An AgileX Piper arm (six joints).
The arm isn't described. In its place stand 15 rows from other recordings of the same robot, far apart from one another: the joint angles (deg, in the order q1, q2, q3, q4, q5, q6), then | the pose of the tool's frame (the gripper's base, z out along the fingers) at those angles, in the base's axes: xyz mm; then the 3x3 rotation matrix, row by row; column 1 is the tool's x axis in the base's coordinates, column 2 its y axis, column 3 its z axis.
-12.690, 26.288, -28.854, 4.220, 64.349, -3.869 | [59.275 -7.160 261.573], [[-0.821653 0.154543 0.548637], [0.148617 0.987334 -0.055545], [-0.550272 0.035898 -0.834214]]
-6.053, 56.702, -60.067, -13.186, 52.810, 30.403 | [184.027 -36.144 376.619], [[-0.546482 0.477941 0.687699], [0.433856 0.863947 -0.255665], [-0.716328 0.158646 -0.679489]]
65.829, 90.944, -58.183, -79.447, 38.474, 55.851 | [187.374 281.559 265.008], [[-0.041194 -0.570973 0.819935], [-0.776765 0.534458 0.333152], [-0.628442 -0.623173 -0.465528]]
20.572, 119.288, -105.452, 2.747, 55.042, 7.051 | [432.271 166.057 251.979], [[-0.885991 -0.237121 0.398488], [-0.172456 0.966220 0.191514], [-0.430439 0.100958 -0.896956]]
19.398, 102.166, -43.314, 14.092, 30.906, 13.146 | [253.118 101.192 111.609], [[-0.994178 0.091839 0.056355], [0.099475 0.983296 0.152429], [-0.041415 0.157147 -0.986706]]
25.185, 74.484, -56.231, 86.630, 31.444, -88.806 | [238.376 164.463 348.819], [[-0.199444 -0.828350 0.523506], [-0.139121 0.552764 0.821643], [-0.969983 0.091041 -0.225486]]
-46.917, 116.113, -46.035, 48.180, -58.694, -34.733 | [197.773 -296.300 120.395], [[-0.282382 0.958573 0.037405], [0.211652 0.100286 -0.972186], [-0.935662 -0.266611 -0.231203]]
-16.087, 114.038, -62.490, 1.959, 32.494, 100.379 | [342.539 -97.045 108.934], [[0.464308 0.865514 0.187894], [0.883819 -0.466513 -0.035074], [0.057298 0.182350 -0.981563]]
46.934, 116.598, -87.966, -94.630, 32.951, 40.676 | [357.699 310.450 250.881], [[0.080018 -0.350804 0.933024], [-0.920397 0.333377 0.204280], [-0.382710 -0.875098 -0.296202]]
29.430, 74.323, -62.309, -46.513, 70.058, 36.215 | [236.077 61.926 334.294], [[-0.823058 0.087908 0.561113], [-0.226730 0.854958 -0.466519], [-0.520739 -0.511194 -0.683748]]
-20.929, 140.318, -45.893, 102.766, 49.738, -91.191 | [287.968 -37.622 -35.572], [[-0.839082 0.334057 0.429357], [0.543402 0.551845 0.632599], [-0.025614 0.764116 -0.644570]]
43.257, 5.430, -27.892, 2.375, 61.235, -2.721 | [5.377 9.598 272.765], [[-0.385064 -0.717689 0.580215], [-0.400098 0.696359 0.595824], [-0.831654 -0.002712 -0.555288]]
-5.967, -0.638, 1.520, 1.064, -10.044, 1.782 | [53.625 -5.901 220.644], [[0.248239 0.094939 0.964035], [0.023690 0.994293 -0.104019], [-0.968409 0.048659 0.244573]]
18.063, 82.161, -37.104, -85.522, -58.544, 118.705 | [209.927 149.866 237.549], [[-0.919907 -0.359432 0.156780], [0.034846 0.323301 0.945654], [-0.390585 0.875377 -0.284882]]
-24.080, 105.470, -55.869, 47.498, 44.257, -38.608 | [313.795 -88.952 148.128], [[-0.895482 0.242558 0.373199], [0.390386 0.830765 0.396772], [-0.213800 0.500994 -0.838627]]
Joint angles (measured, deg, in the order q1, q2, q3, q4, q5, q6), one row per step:
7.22, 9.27, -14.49, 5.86, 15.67, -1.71
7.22, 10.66, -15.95, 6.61, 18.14, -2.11
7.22, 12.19, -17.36, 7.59, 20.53, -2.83
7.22, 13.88, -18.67, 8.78, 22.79, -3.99
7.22, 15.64, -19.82, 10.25, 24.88, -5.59
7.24, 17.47, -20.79, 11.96, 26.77, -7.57
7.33, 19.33, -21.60, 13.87, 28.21, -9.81
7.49, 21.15, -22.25, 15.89, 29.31, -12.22
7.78, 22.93, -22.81, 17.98, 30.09, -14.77
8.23, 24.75, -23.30, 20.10, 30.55, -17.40
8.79, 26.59, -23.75, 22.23, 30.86, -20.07
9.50, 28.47, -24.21, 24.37, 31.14, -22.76
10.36, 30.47, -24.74, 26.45, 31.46, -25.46
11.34, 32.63, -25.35, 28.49, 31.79, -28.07
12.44, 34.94, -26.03, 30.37, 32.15, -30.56
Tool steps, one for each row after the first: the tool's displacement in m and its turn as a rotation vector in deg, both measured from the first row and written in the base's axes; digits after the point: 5 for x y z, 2 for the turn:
0.00147, 0.00094, 0.00316, -0.01, 2.39, 0.44
0.00333, 0.00214, 0.00599, -0.12, 4.86, 1.02
0.00571, 0.00362, 0.00826, -0.47, 7.39, 1.76
0.00845, 0.00541, 0.00979, -0.97, 9.92, 2.71
0.01154, 0.00752, 0.01052, -1.59, 12.42, 3.89
0.01499, 0.00991, 0.01097, -2.20, 14.59, 5.25
0.01857, 0.01250, 0.01103, -2.81, 16.47, 6.76
0.02223, 0.01532, 0.01107, -3.44, 18.01, 8.43
0.02617, 0.01840, 0.01105, -4.07, 19.27, 10.23
0.03023, 0.02170, 0.01091, -4.70, 20.39, 12.13
0.03433, 0.02535, 0.01072, -5.34, 21.43, 14.18
0.03861, 0.02941, 0.01055, -6.05, 22.49, 16.40
0.04323, 0.03391, 0.01040, -6.72, 23.59, 18.71
0.04814, 0.03881, 0.01008, -7.44, 24.77, 21.11

